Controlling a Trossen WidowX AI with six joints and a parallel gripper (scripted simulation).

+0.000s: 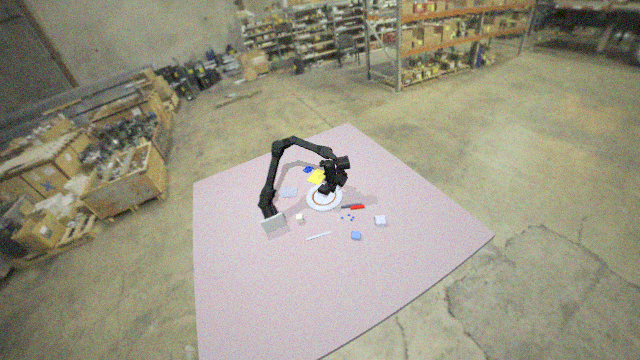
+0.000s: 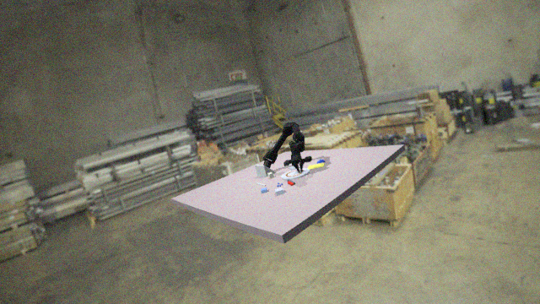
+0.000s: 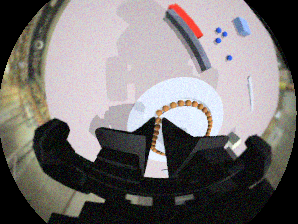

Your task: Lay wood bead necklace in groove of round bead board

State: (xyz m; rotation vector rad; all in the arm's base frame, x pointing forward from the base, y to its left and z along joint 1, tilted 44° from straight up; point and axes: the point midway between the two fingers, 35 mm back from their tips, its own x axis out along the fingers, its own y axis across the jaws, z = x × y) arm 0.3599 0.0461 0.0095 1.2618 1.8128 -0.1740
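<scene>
My gripper tip is now 30 mm past the yellow sheet, 180 mm to the right of it and 10 mm above it. Also, from my gripper tip: cream cube: 220 mm behind, 100 mm to the right; red-handled tool: 60 mm ahead, 140 mm to the right, 10 mm below; grey plate: 230 mm behind, 140 mm to the left, 10 mm below.
</scene>
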